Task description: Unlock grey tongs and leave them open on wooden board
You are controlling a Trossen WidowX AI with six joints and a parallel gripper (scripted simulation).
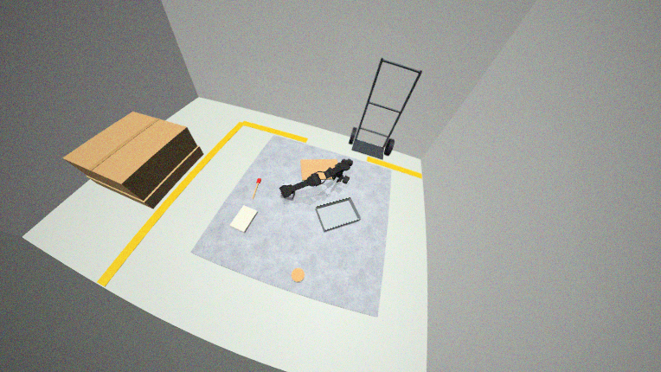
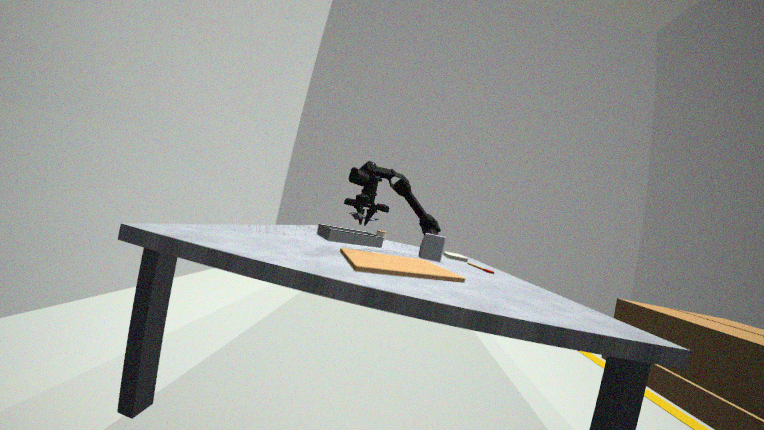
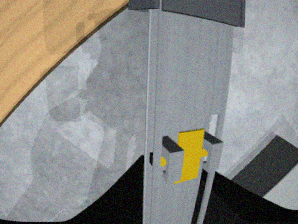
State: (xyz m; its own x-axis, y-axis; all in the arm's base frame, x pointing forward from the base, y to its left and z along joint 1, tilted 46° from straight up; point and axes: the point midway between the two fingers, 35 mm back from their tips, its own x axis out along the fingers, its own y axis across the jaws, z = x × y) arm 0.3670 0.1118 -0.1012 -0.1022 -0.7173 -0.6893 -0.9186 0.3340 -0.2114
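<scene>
Right now the wooden board is 140 mm behind my gripper tip, 190 mm to the left of it and 100 mm below it. The rest, counted from my gripper tip: red-tipped match 640 mm behind, 110 mm to the right, 100 mm below; yellow lock piece 10 mm ahead, 20 mm to the left, 40 mm above; roasting tin 50 mm ahead, 250 mm to the right, 80 mm below.
</scene>
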